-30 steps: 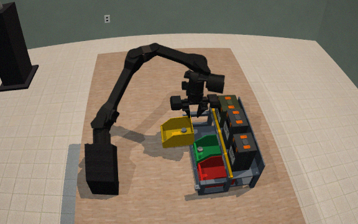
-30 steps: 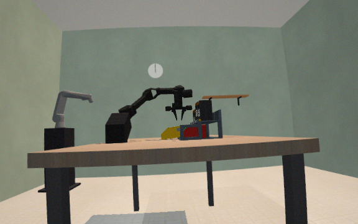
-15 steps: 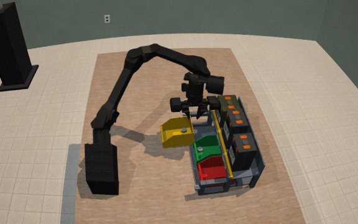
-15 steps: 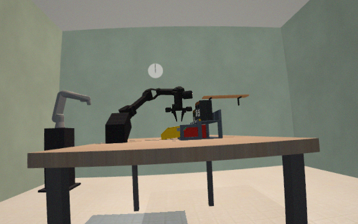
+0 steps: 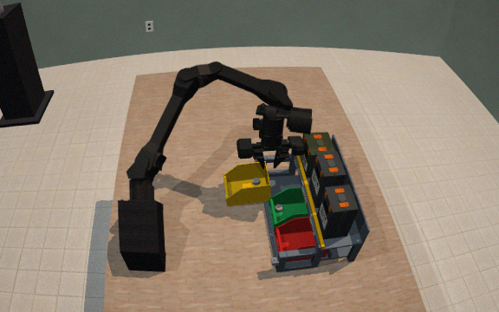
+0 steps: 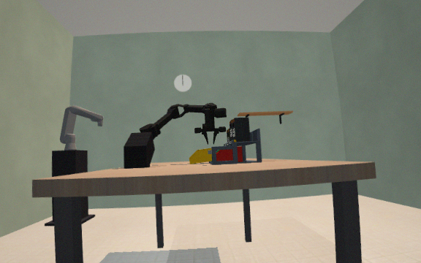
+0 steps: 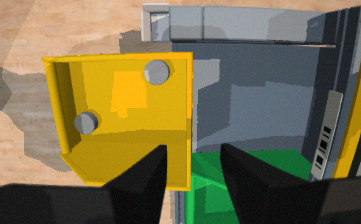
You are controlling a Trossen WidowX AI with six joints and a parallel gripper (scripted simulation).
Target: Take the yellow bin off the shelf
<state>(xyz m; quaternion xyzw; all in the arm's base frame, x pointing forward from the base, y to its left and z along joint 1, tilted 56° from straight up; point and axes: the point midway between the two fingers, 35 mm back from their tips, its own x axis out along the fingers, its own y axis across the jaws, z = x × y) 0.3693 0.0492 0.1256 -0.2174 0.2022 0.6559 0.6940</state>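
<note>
Now: hand 100 mm above the yellow bin and 60 mm past it. Round my hand: red bin: 220 mm to the right, 100 mm below, 70 mm ahead; yellow rail: 110 mm to the right, 100 mm ahead, 40 mm below; green bin: 110 mm to the right, 100 mm below, 70 mm ahead.
</note>
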